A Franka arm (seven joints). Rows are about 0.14 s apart.
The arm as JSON. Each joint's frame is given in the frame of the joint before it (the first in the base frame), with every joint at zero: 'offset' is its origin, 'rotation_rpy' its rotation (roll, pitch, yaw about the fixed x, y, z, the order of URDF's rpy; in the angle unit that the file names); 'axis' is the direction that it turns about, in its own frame. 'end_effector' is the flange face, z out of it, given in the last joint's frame.
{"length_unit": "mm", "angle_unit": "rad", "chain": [
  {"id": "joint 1", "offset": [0.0, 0.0, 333.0], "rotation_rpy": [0.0, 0.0, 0.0], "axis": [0.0, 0.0, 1.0]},
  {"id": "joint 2", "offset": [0.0, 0.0, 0.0], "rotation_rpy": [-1.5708, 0.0, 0.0], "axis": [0.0, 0.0, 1.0]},
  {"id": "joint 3", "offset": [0.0, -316.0, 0.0], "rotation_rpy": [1.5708, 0.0, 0.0], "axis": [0.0, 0.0, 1.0]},
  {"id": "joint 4", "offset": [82.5, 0.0, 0.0], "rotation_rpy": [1.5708, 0.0, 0.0], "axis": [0.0, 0.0, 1.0]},
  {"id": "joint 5", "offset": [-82.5, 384.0, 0.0], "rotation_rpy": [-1.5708, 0.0, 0.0], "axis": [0.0, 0.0, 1.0]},
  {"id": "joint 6", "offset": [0.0, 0.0, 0.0], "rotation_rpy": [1.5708, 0.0, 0.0], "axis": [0.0, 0.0, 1.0]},
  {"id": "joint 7", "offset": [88.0, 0.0, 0.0], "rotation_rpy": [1.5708, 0.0, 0.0], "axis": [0.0, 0.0, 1.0]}
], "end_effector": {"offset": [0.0, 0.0, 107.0], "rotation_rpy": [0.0, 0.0, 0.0]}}
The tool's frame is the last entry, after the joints.
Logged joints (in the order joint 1, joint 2, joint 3, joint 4, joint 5, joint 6, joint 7), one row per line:
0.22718, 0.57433, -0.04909, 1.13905, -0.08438, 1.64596, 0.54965
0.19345, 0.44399, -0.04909, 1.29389, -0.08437, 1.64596, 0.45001
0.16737, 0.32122, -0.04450, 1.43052, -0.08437, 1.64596, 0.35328
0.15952, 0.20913, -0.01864, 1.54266, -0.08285, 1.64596, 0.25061
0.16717, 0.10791, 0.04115, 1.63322, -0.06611, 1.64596, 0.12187
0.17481, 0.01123, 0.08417, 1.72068, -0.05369, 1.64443, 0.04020
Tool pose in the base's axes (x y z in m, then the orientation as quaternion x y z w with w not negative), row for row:
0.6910, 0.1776, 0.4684, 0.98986, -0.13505, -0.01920, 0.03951
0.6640, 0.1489, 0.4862, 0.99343, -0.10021, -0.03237, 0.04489
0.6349, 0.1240, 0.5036, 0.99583, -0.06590, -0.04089, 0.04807
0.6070, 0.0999, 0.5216, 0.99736, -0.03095, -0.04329, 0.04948
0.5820, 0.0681, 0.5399, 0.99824, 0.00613, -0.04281, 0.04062
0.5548, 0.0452, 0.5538, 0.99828, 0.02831, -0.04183, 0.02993
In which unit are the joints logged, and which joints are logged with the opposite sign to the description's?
The joints are logged in radians. Opposite sign: joint 3, joint 4.
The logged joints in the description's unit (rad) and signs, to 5 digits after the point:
0.22718, 0.57433, 0.04909, -1.13905, -0.08438, 1.64596, 0.54965
0.19345, 0.44399, 0.04909, -1.29389, -0.08437, 1.64596, 0.45001
0.16737, 0.32122, 0.04450, -1.43052, -0.08437, 1.64596, 0.35328
0.15952, 0.20913, 0.01864, -1.54266, -0.08285, 1.64596, 0.25061
0.16717, 0.10791, -0.04115, -1.63322, -0.06611, 1.64596, 0.12187
0.17481, 0.01123, -0.08417, -1.72068, -0.05369, 1.64443, 0.04020

